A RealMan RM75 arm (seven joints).
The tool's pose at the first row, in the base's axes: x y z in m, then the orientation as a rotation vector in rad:
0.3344, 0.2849, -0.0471, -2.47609, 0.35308, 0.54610
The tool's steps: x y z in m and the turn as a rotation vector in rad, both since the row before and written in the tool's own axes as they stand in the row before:
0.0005, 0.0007, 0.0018, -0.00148, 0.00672, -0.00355
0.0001, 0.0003, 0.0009, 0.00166, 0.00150, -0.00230
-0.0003, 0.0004, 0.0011, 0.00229, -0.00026, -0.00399
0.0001, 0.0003, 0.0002, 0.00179, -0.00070, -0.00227
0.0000, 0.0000, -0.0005, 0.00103, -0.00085, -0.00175
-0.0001, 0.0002, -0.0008, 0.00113, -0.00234, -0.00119
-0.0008, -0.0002, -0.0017, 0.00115, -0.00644, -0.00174
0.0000, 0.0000, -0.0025, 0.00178, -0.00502, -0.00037
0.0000, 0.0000, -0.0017, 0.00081, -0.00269, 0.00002
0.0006, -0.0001, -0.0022, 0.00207, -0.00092, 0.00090
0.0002, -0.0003, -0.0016, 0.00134, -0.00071, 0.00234
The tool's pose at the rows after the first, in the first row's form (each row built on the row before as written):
0.3340, 0.2853, -0.0490, -2.48006, 0.35099, 0.53689
0.3337, 0.2856, -0.0499, -2.47910, 0.34900, 0.53362
0.3330, 0.2860, -0.0508, -2.47700, 0.34431, 0.53162
0.3329, 0.2859, -0.0511, -2.47514, 0.34152, 0.53101
0.3330, 0.2856, -0.0507, -2.47394, 0.33918, 0.53102
0.3331, 0.2850, -0.0502, -2.47210, 0.33697, 0.53305
0.3330, 0.2843, -0.0485, -2.46884, 0.33244, 0.53984
0.3338, 0.2828, -0.0466, -2.46539, 0.33031, 0.54527
0.3343, 0.2818, -0.0453, -2.46367, 0.32942, 0.54831
0.3355, 0.2805, -0.0439, -2.46132, 0.33058, 0.54920
0.3363, 0.2798, -0.0427, -2.45969, 0.33348, 0.55065

